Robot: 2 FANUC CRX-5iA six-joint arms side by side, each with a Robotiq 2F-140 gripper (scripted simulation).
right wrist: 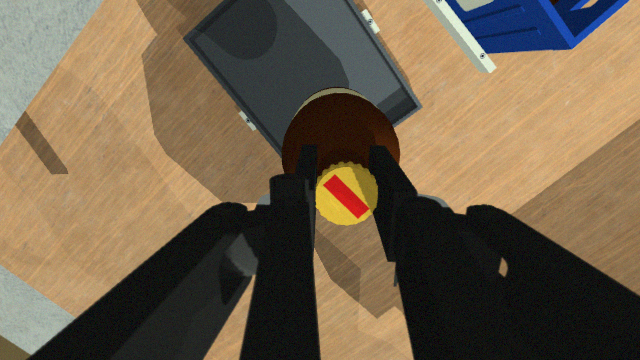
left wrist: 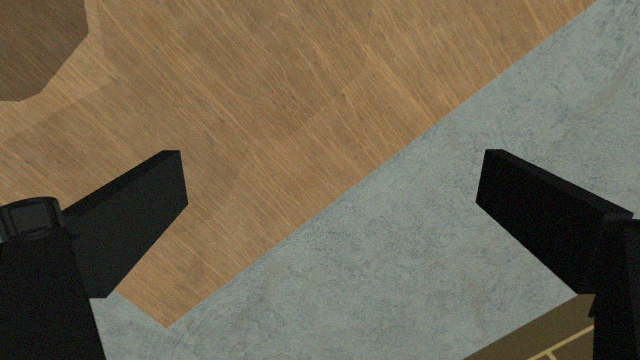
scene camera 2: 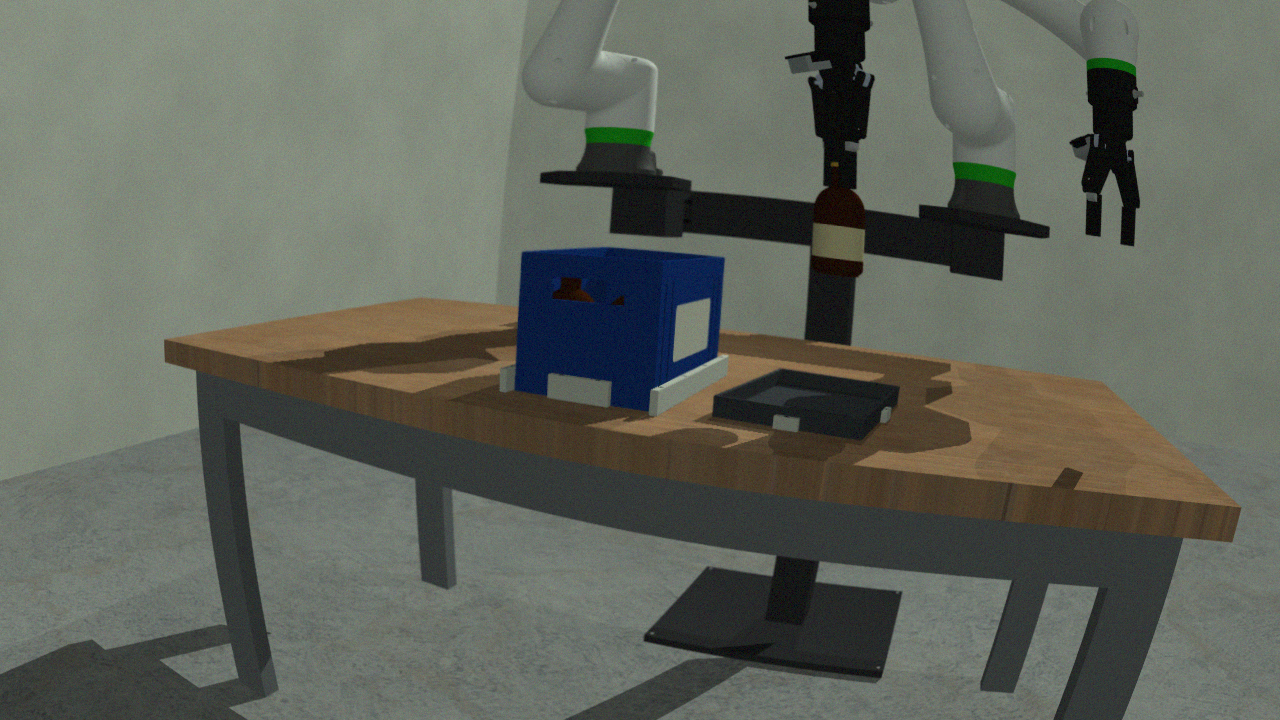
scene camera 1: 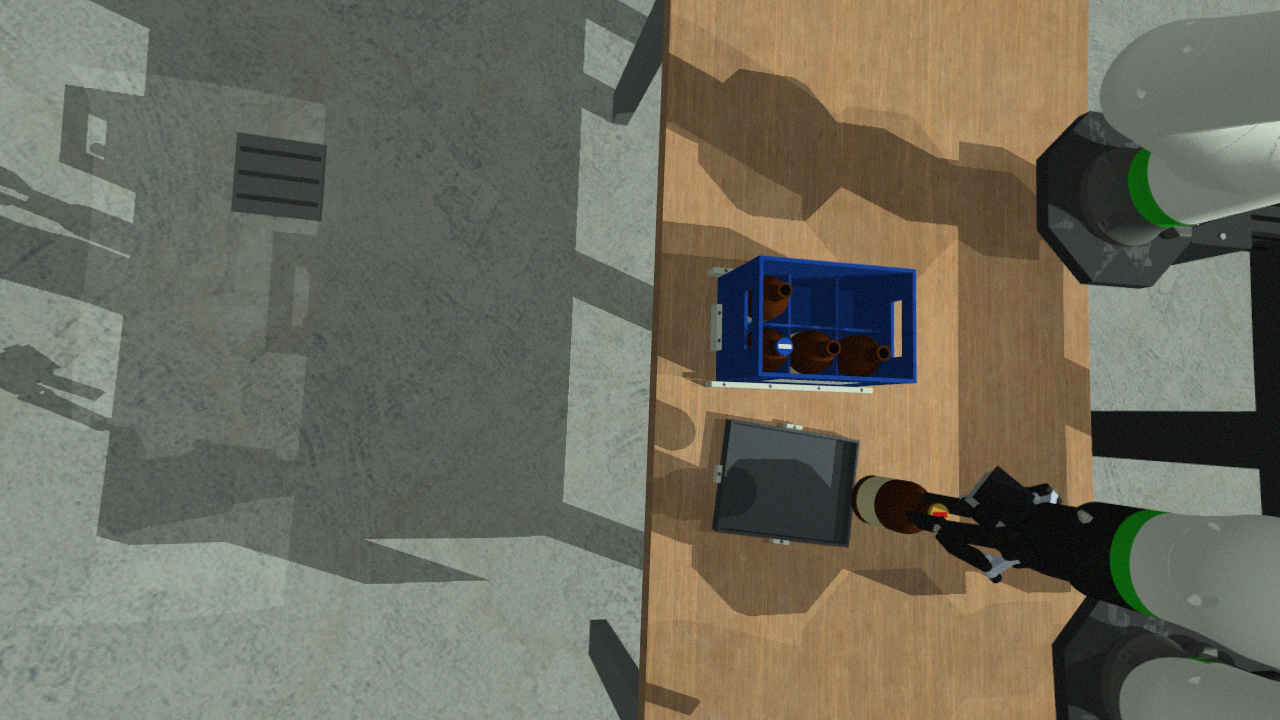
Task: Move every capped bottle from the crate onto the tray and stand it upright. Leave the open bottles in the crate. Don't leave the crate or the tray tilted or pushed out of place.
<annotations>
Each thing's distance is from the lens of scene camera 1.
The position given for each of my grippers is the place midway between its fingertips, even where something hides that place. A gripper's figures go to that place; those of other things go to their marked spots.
my right gripper [scene camera 1: 921,510]: 100 cm
blue crate [scene camera 1: 839,299]: 128 cm
dark tray [scene camera 1: 779,483]: 121 cm
yellow-capped bottle [scene camera 1: 880,501]: 101 cm
The marked spots on the yellow-capped bottle and the dark tray are 25 cm apart.
</annotations>
